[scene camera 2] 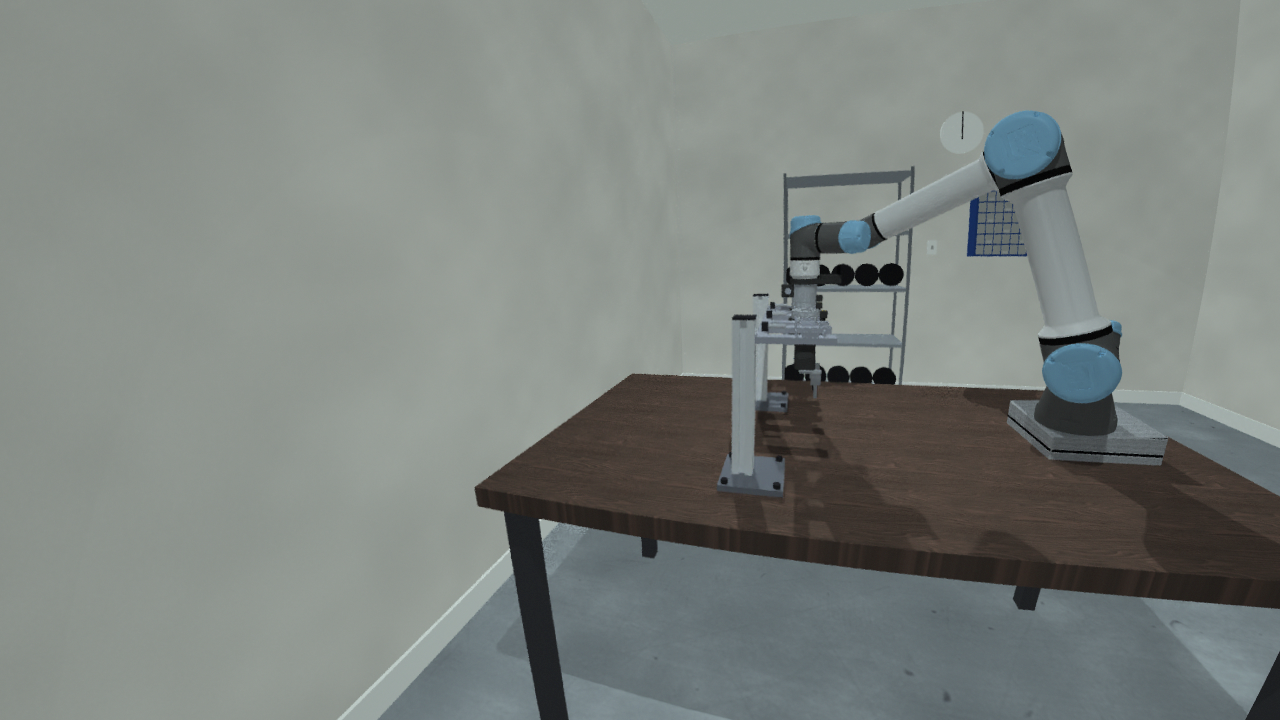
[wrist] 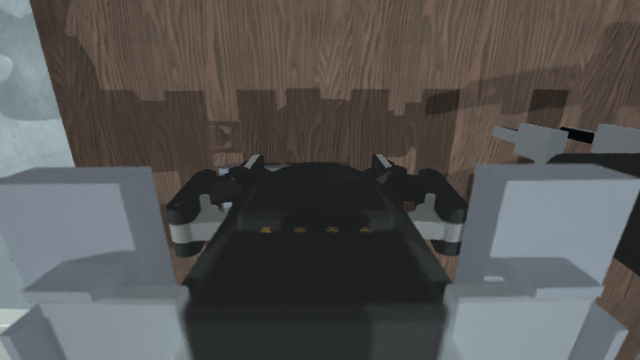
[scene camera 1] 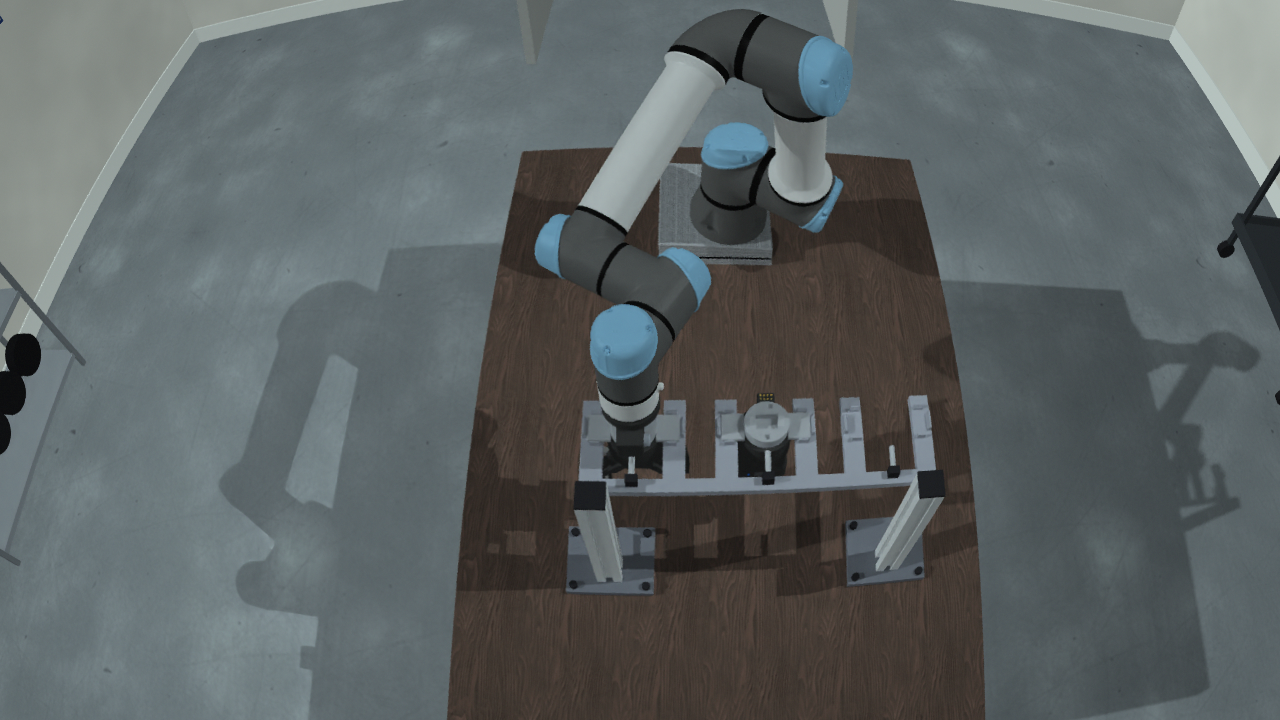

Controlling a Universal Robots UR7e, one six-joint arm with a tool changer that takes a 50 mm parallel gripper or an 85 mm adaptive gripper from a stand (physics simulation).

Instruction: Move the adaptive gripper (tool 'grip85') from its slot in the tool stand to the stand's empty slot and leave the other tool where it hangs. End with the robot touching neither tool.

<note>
In view: a parallel gripper [scene camera 2: 804, 355] and an adaptive gripper [scene camera 1: 668, 426].
The adaptive gripper shows as well in the wrist view [wrist: 316, 195].
</note>
